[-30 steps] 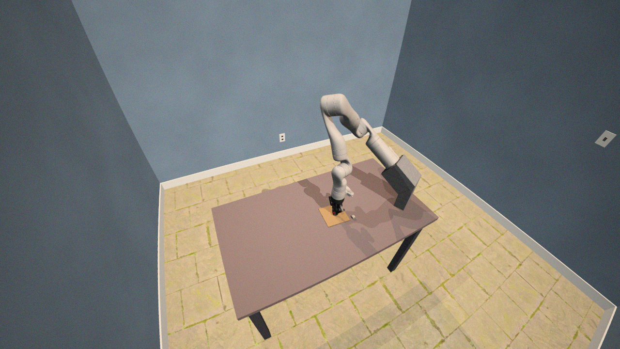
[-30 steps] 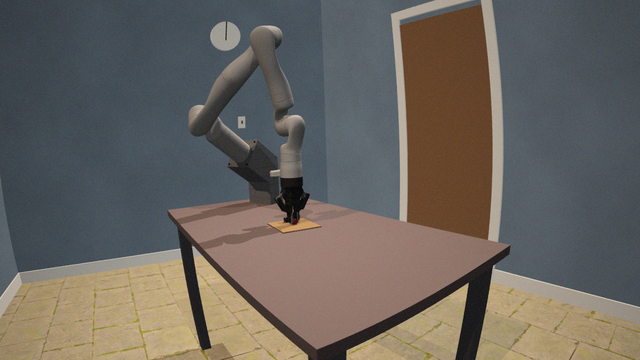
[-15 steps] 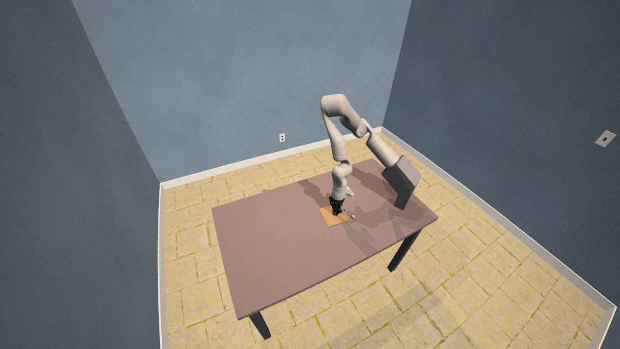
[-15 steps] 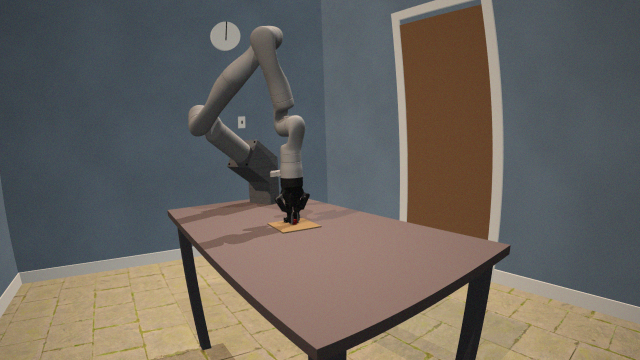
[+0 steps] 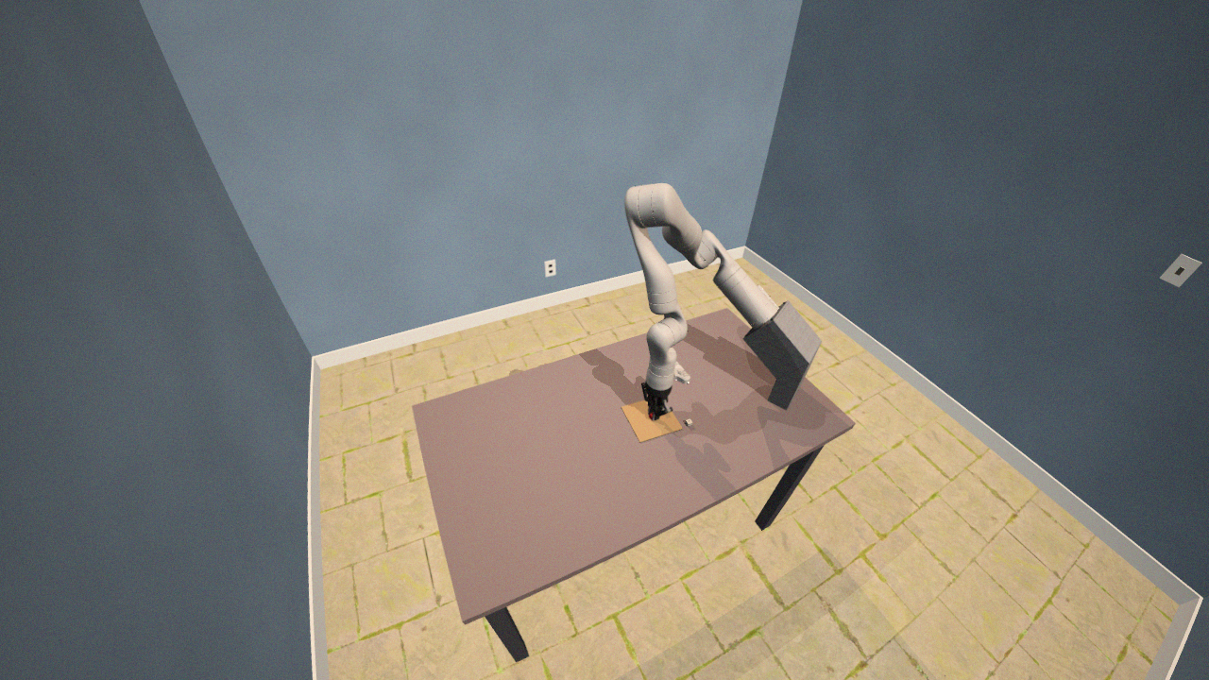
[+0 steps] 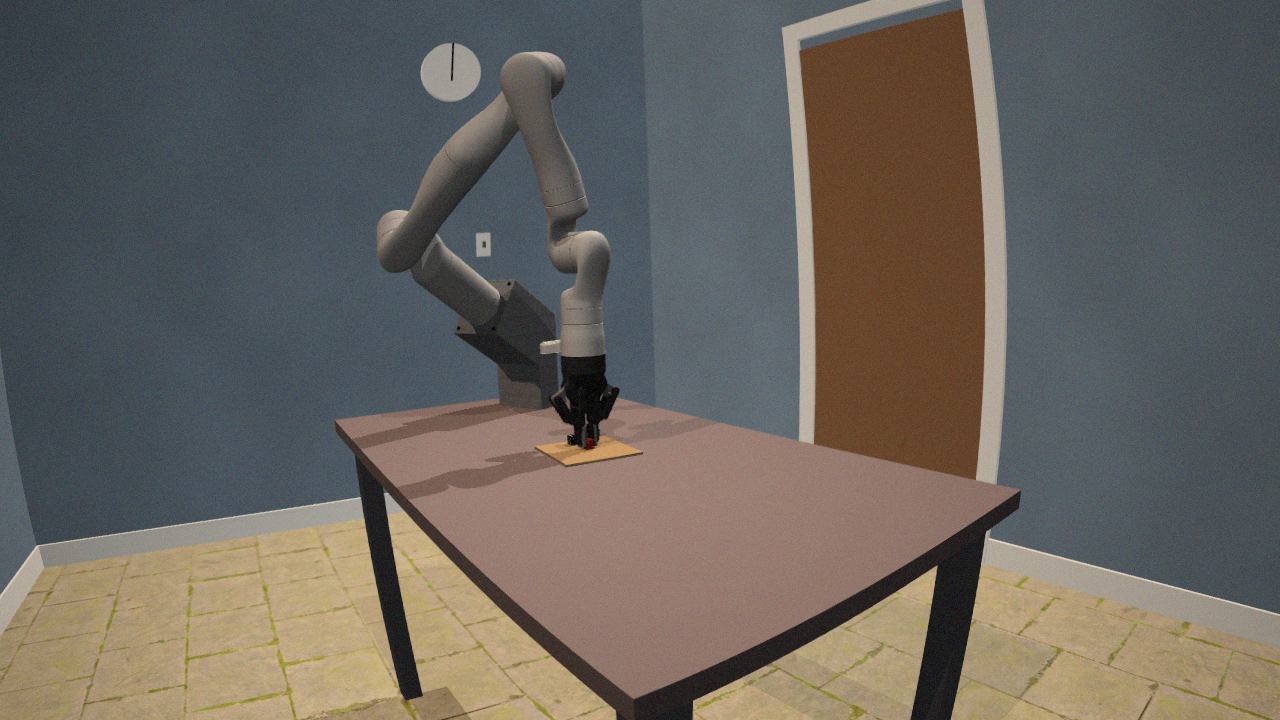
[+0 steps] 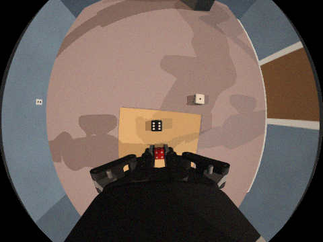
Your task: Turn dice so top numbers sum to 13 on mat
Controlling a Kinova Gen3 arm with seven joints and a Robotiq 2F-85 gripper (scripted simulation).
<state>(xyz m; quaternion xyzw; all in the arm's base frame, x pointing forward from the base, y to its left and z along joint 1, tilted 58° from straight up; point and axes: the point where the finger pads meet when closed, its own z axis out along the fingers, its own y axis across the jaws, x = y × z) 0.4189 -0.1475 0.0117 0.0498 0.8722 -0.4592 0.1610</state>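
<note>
The red die lies 1 cm below my hand. From my hand the other things lie so: tan mat (2 cm below).
</note>
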